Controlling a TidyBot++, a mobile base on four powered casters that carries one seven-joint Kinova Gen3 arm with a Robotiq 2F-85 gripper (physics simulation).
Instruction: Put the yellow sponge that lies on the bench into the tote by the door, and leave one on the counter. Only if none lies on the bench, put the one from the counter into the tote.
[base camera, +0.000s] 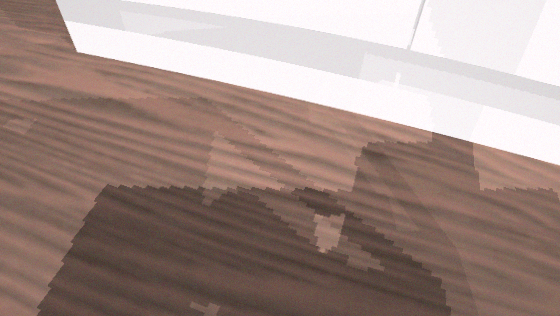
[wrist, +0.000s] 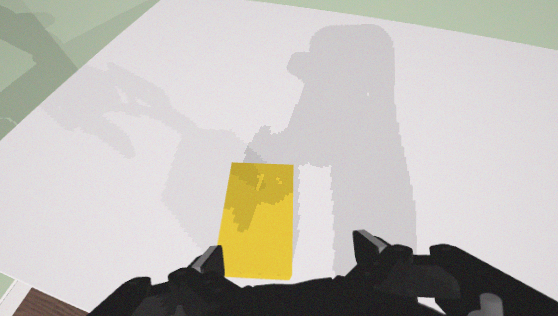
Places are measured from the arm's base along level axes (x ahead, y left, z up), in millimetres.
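Pixels of known places: gripper, between the fingertips: (wrist: 288, 253).
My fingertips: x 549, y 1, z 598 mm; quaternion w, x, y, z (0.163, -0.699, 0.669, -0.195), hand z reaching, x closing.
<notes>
Behind a point stands the place of what it marks.
A yellow sponge (wrist: 260, 237) {x 569, y 22, z 559 mm} lies flat on a white top (wrist: 465, 150) {x 672, y -246, z 514 mm} in the wrist view, its long side running away from the gripper. Whether this top is the bench or the counter, I cannot tell from these views. My gripper (wrist: 288, 253) {x 549, y 1, z 598 mm} is open and empty. In the wrist view the sponge shows between the two fingertips, closer to the left one, which overlaps the sponge's lower left edge. The right fingertip is well clear of it. The tote does not show in either view.
In the base camera view a white panelled unit (base camera: 250, 77) {x 557, y 44, z -375 mm} with a thin upright seam stands across the back of the brown wood floor (base camera: 150, 160) {x 394, y 172, z -396 mm}. Shadows of the arm fall on the floor and on the white top. A pale green area (wrist: 475, 20) {x 987, y -435, z 522 mm} shows beyond the top's far edge.
</notes>
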